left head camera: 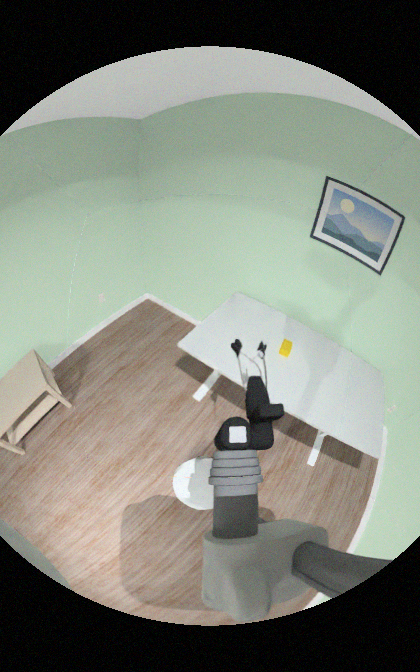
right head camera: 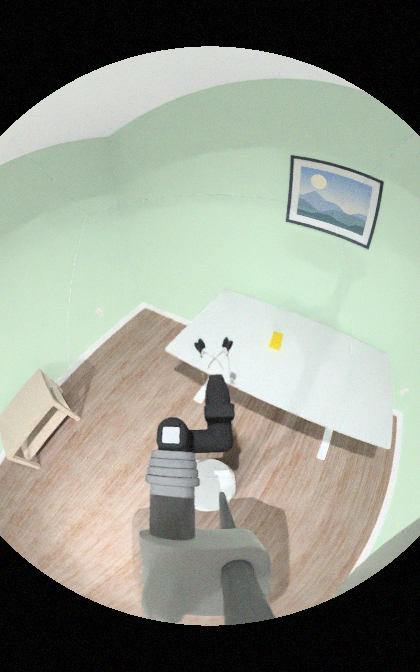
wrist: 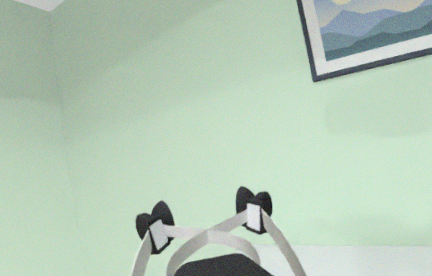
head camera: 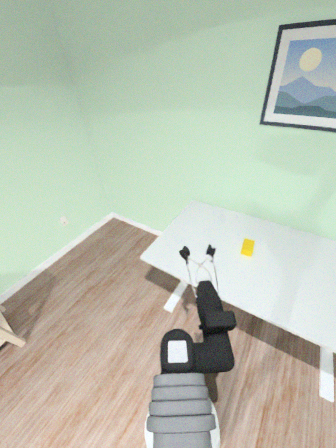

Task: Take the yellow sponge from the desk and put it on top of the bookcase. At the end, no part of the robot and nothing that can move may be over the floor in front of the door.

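Frame: origin at the robot's base, x right, y up, z back, level; centimetres.
Seen in the pictures: gripper, fingertip midpoint: (wrist: pixel 204 209) (head camera: pixel 196 246).
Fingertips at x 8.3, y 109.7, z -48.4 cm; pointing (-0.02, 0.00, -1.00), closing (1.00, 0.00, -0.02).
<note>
Offsets run from my fingertips to a thing's top centre. "*": to the spot under its first point. Level surfaces: height alone.
The yellow sponge @[dx +39.3, dy -36.0, dz -31.1 cm] (head camera: pixel 247 247) (left head camera: pixel 285 348) (right head camera: pixel 276 340) lies on the white desk @[dy -40.5 cm] (head camera: pixel 280 280) (left head camera: pixel 340 395) (right head camera: pixel 345 385), towards its back edge. My gripper (head camera: pixel 198 252) (left head camera: pixel 249 347) (right head camera: pixel 214 345) (wrist: pixel 204 209) is open, with nothing between its fingers. In the head views it shows over the left part of the desk, to the left of the sponge and apart from it. In the wrist view the fingers stand before the green wall, and a strip of the desk (wrist: pixel 350 260) shows at the lower right; the sponge does not show there. The bookcase and the door do not show in a form I can make out.
A light wooden piece of furniture (left head camera: pixel 25 390) (right head camera: pixel 30 410) stands at the left; part of it @[* dx -141.7, dy -93.2, dz -0.2 cm] (head camera: pixel 10 332) shows in the head view. A framed picture (head camera: pixel 305 80) (left head camera: pixel 357 225) (right head camera: pixel 335 200) (wrist: pixel 370 30) hangs on the green wall above the desk. White legs stand under the desk.
</note>
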